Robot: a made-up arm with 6 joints. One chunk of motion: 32 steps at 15 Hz.
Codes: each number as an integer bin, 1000 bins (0 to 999) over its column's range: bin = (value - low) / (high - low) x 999, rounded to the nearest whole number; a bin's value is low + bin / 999 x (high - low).
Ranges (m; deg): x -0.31..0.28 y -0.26..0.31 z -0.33..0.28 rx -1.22..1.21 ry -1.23..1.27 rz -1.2..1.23
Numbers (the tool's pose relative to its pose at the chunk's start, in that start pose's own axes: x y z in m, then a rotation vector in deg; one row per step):
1: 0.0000 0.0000 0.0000 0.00 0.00 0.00
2: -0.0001 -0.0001 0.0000 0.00 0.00 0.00
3: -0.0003 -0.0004 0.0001 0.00 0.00 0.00
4: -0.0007 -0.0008 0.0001 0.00 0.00 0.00
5: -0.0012 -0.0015 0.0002 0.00 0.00 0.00
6: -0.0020 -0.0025 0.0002 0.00 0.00 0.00
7: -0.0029 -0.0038 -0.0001 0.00 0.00 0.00
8: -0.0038 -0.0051 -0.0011 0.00 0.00 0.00
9: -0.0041 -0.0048 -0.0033 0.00 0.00 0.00
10: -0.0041 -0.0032 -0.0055 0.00 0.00 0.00
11: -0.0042 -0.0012 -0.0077 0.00 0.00 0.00
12: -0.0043 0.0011 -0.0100 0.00 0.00 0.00
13: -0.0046 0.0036 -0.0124 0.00 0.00 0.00
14: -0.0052 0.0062 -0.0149 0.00 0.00 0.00
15: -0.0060 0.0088 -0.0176 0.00 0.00 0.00
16: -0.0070 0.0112 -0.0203 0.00 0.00 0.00
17: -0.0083 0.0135 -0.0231 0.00 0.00 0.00
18: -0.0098 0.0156 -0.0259 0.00 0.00 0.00
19: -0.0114 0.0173 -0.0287 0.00 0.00 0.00
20: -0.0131 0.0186 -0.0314 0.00 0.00 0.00
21: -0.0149 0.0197 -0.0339 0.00 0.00 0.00
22: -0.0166 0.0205 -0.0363 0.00 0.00 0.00
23: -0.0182 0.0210 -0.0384 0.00 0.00 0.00
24: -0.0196 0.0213 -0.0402 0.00 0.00 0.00
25: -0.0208 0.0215 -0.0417 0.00 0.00 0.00
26: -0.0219 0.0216 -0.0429 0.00 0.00 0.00
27: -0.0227 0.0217 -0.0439 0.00 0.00 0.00
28: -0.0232 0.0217 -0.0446 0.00 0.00 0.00
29: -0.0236 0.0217 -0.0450 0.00 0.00 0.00
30: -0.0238 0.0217 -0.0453 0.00 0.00 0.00
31: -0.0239 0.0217 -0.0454 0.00 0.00 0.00
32: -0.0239 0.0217 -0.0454 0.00 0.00 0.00
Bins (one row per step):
1: 525 456 540 502 492 493
2: 525 456 540 502 492 493
3: 524 455 541 502 492 493
4: 524 454 541 502 492 493
5: 523 453 541 502 492 493
6: 522 451 541 502 492 493
7: 520 449 540 502 492 493
8: 518 447 539 502 492 493
9: 518 447 535 502 492 493
10: 518 450 531 502 492 493
11: 518 454 528 502 492 493
12: 518 458 524 502 492 493
13: 517 462 520 502 492 493
14: 516 467 516 502 492 493
15: 515 471 512 502 492 493
16: 513 475 507 502 492 493
17: 511 479 503 502 492 493
18: 508 483 498 502 492 493
19: 506 486 493 502 492 493
20: 503 488 489 502 492 493
21: 500 490 485 502 492 493
22: 497 492 481 502 492 493
23: 494 492 478 502 492 493
24: 492 493 475 502 492 493
25: 490 493 472 502 492 493
26: 488 494 470 502 492 493
27: 486 494 469 502 492 493
28: 486 494 467 502 492 493
29: 485 494 467 502 492 493
30: 485 494 466 502 492 493
31: 484 494 466 502 492 493
32: 484 494 466 502 492 493

